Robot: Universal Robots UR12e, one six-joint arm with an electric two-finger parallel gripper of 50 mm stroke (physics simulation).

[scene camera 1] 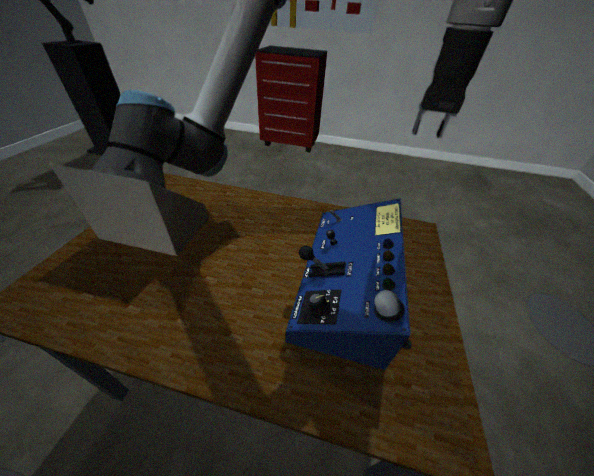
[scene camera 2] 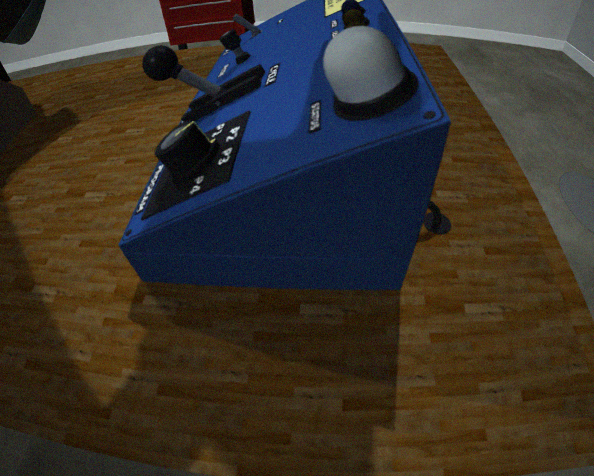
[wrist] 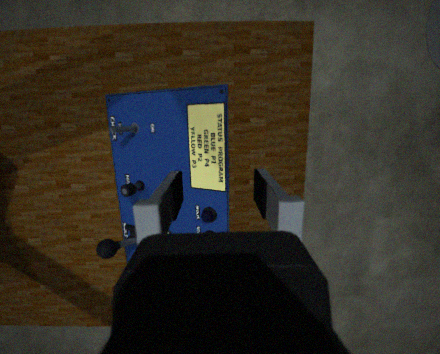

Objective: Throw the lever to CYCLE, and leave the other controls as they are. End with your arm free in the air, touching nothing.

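Places are measured from the arm's base along level axes (x left, y down, z back), in millimetres.
Where they show: gripper, fingertip midpoint: (scene camera 1: 426,134) (wrist: 218,184); arm's base, origin of the base link: (scene camera 1: 130,183).
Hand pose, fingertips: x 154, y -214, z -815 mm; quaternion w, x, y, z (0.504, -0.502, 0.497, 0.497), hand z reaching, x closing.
Observation:
Each offset is from my fingertips to the centre of the thing. "*": to the spot under its first point.
The lever has a black ball knob (scene camera 1: 306,252) (scene camera 2: 160,63) (wrist: 107,248) on a grey stem. The stem comes out of a black slot @[* dy +319, dx -212, dz +141 mm] (scene camera 1: 336,269) (scene camera 2: 246,80) in the sloped face of the blue console @[dy +337, dx -154, dz +104 mm] (scene camera 1: 360,250) (scene camera 2: 290,210) (wrist: 165,110). It leans away from the CYCLE label @[* dy +303, dx -216, dz +107 mm] (scene camera 1: 349,269) (scene camera 2: 272,74), toward the console's low edge. My gripper (scene camera 1: 427,135) (wrist: 218,184) is open and empty, in the air high above the console and apart from it. In the wrist view its left finger hides part of the console. The gripper does not show in scene camera 2.
The console also carries a program knob @[dy +312, dx -335, dz +171 mm] (scene camera 1: 319,302) (scene camera 2: 184,145), a pale dome @[* dy +220, dx -363, dz +25 mm] (scene camera 1: 388,305) (scene camera 2: 365,65), a small black stick @[dy +316, dx -95, dz +172 mm] (scene camera 1: 330,234) (wrist: 129,189), a grey toggle @[dy +310, dx +25, dz +184 mm] (scene camera 2: 246,24) (wrist: 125,128) and a yellow card @[dy +260, dx -8, dz +19 mm] (scene camera 1: 388,219) (wrist: 207,147). A red cabinet (scene camera 1: 287,95) stands behind the table.

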